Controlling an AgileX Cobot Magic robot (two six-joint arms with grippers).
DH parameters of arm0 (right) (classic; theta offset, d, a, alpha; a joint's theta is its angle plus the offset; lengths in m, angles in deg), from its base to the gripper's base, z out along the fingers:
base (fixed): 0 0 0 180
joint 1: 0 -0.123 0 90
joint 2: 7.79 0 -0.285 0
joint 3: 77.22 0 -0.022 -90
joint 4: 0 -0.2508 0 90
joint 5: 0 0 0.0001 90
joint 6: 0 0.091 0 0
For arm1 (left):
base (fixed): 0 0 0 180
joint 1: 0 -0.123 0 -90
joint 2: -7.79 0 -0.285 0
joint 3: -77.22 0 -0.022 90
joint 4: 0 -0.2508 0 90
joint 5: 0 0 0.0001 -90
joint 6: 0 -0.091 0 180
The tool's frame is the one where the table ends.
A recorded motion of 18 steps. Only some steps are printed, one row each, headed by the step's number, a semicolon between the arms.
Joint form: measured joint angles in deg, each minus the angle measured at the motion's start. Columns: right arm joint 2, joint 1, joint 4, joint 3, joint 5, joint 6; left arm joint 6, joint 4, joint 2, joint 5, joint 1, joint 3.
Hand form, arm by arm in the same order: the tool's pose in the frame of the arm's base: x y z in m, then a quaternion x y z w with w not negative. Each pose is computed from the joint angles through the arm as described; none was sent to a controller.
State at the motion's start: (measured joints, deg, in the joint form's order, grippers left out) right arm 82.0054 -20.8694 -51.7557 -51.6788 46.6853 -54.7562; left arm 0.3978 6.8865 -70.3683 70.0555 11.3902 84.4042
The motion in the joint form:
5: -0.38 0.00 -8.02 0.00 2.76 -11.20; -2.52 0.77 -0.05 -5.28 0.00 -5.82
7: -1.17 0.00 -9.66 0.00 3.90 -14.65; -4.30 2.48 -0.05 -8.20 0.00 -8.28
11: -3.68 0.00 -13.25 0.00 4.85 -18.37; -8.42 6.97 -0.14 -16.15 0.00 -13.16
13: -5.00 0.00 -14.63 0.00 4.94 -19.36; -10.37 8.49 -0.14 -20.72 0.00 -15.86
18: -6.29 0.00 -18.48 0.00 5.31 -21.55; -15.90 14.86 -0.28 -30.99 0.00 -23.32
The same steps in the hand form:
5: 0.2334 0.1530 0.2656 -0.39448 0.80927 0.34194 0.26932; 0.2304 -0.0576 0.4098 0.10389 0.93661 -0.09268 0.32154
7: 0.2301 0.1539 0.2710 -0.41426 0.79182 0.34881 0.28239; 0.2336 -0.0604 0.4003 0.11279 0.93325 -0.10217 0.32541
11: 0.2230 0.1542 0.2864 -0.42658 0.76587 0.36326 0.31547; 0.2415 -0.0666 0.3832 0.12520 0.91937 -0.12678 0.35072
13: 0.2196 0.1537 0.2939 -0.42794 0.75629 0.36778 0.33110; 0.2455 -0.0682 0.3739 0.12808 0.91191 -0.13118 0.36716
18: 0.2161 0.1547 0.3039 -0.42336 0.73971 0.38477 0.35434; 0.2514 -0.0724 0.3453 0.12449 0.89845 -0.15296 0.39230

